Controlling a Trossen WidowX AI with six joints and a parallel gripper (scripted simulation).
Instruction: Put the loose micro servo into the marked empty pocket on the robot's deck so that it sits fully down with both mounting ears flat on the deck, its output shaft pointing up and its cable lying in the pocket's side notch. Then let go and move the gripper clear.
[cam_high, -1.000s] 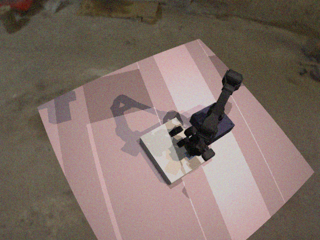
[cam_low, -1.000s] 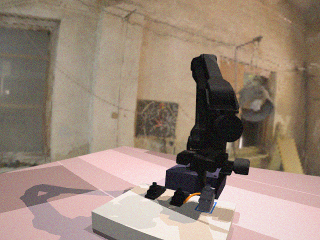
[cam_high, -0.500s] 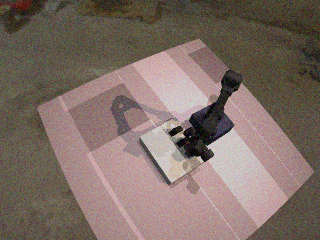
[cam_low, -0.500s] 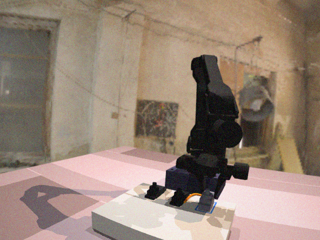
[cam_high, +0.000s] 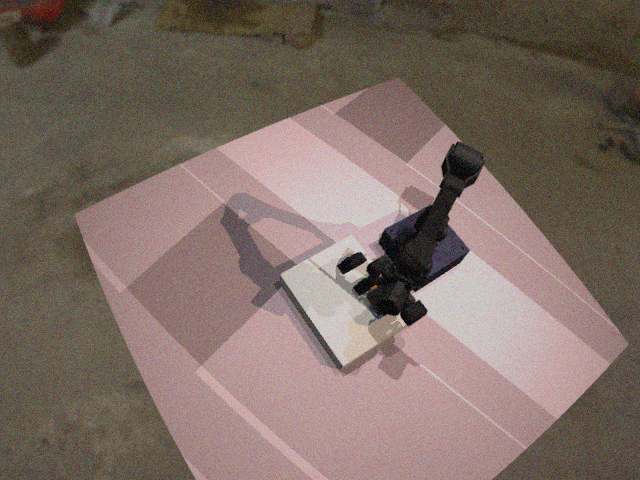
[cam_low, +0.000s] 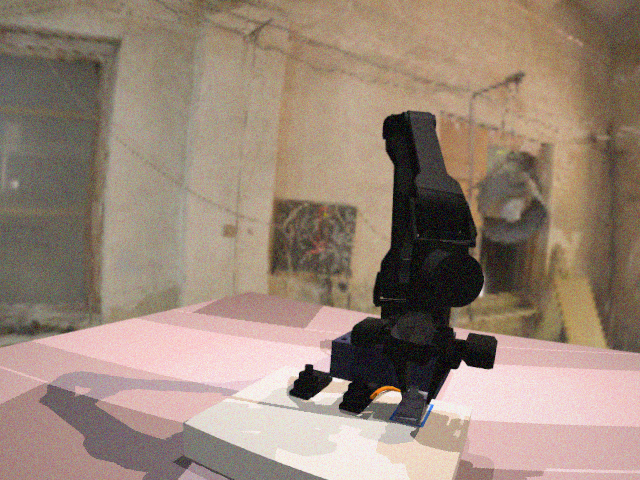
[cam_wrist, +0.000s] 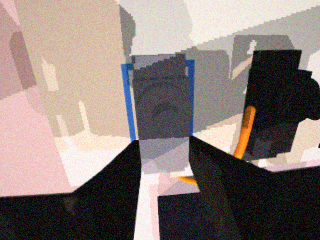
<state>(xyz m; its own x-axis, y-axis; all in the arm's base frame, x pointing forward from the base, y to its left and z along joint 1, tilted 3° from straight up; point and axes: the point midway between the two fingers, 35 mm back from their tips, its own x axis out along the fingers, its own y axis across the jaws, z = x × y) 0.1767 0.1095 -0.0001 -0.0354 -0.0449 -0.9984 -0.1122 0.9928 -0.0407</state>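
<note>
The pale deck is 13 cm ahead of my gripper tip, 6 cm to the right of it and 3 cm below it.
</note>
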